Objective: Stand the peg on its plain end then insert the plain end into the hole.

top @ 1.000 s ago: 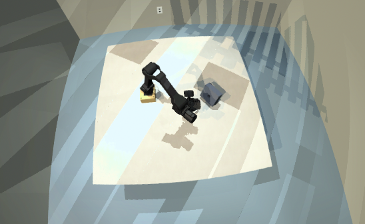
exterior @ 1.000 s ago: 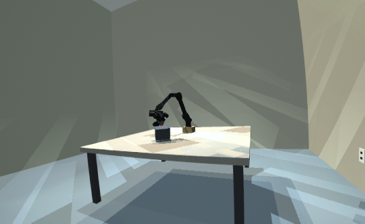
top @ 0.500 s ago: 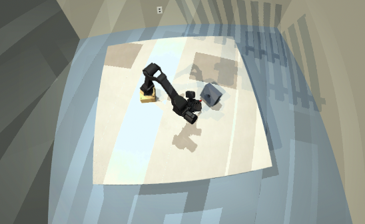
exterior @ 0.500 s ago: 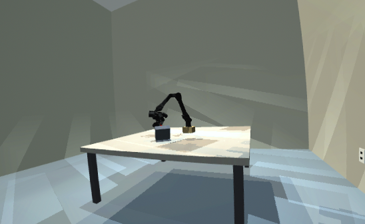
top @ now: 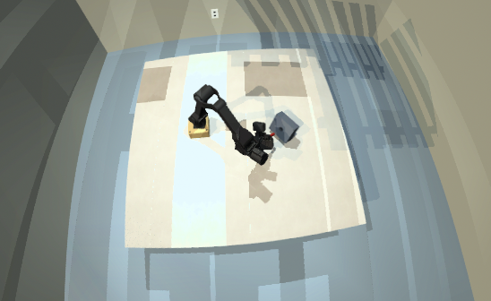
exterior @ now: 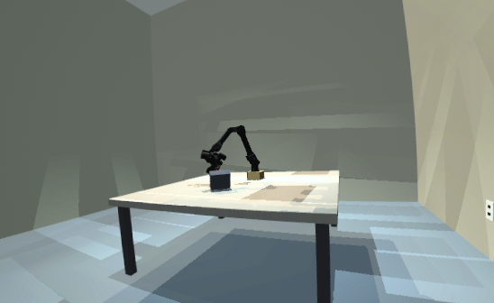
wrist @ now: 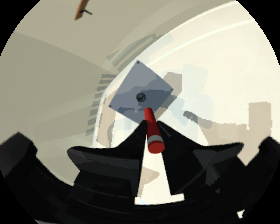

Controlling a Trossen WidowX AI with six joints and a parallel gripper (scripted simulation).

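The grey sloped panel lies 8 cm ahead of my gripper tip, 8 cm to the left of it and 5 cm below it. Round my gripper tip: red peg 1 cm behind, 1 cm to the right, 1 cm above.
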